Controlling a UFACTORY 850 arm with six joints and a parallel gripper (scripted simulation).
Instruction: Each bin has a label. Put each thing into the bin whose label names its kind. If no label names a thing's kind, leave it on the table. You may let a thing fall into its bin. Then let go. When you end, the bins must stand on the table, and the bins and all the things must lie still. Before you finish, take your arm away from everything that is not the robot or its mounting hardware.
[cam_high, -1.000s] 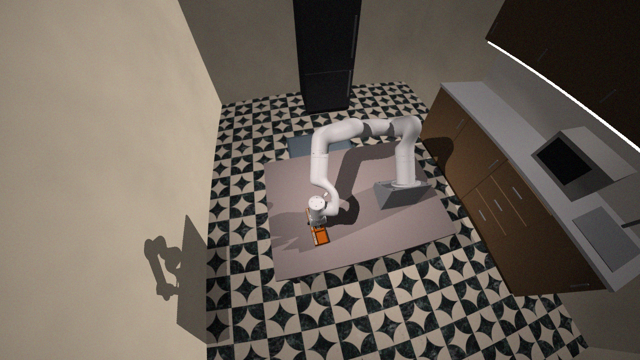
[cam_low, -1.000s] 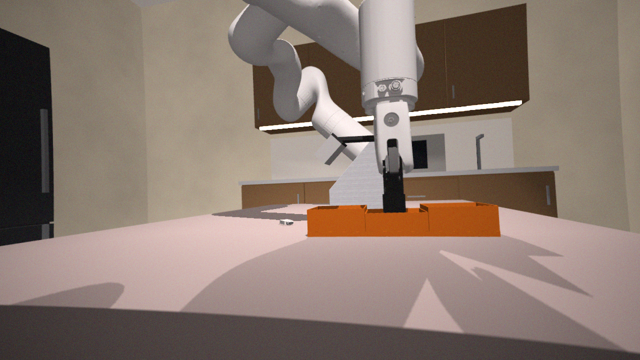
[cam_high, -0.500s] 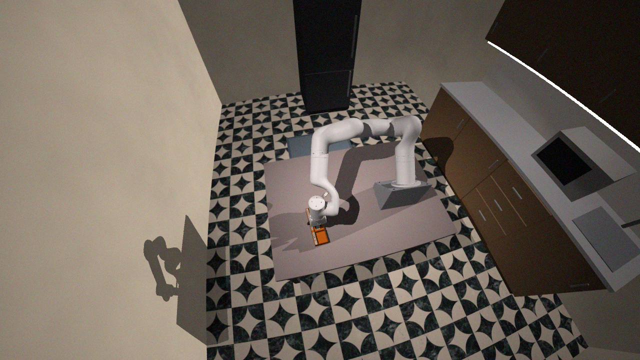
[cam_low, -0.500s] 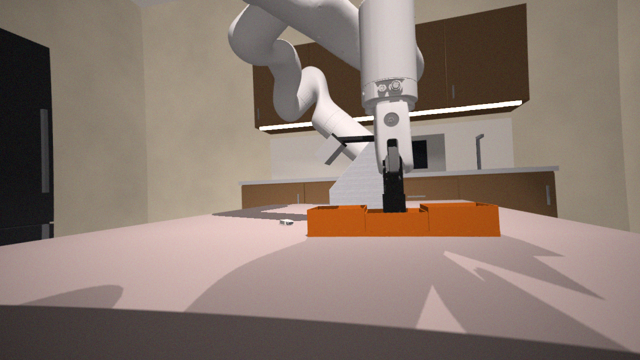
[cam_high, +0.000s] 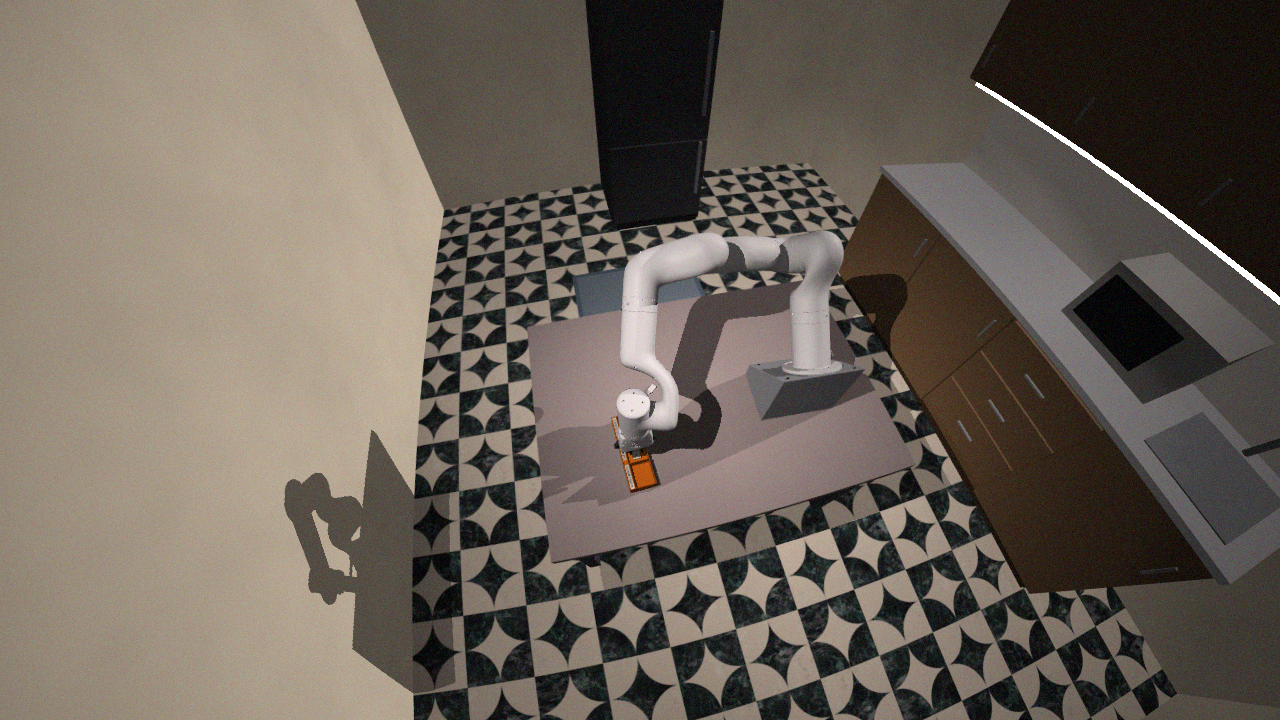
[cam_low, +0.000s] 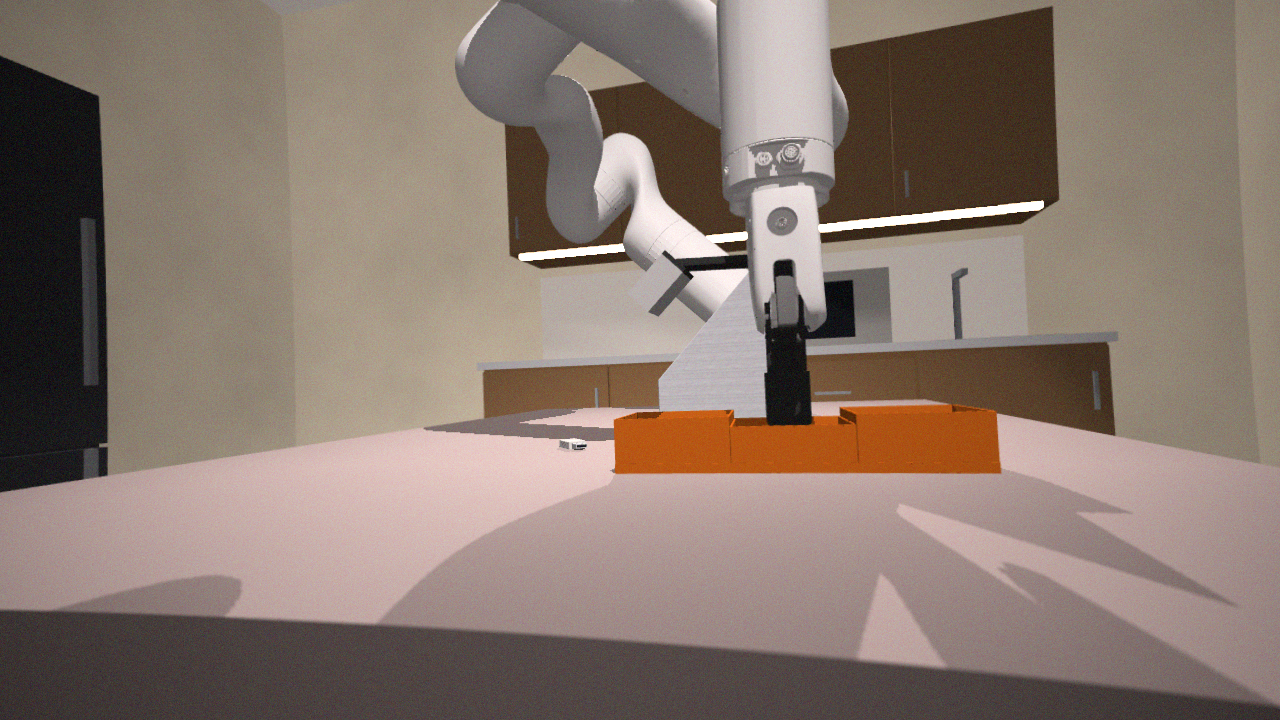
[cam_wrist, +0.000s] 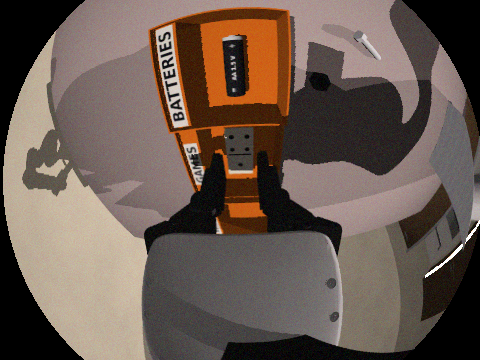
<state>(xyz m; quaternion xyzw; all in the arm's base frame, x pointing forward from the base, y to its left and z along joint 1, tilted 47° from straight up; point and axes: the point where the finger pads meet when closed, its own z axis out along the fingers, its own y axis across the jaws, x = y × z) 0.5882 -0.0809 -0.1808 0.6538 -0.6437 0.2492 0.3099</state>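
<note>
Now: hand 1 cm short of the joined orange bins and 3 cm above it. From my hand the other things lie so: black battery: 8 cm to the right, 4 cm below; then black nut: 7 cm behind, 8 cm to the right, 5 cm below; then white domino: 4 cm below.
</note>
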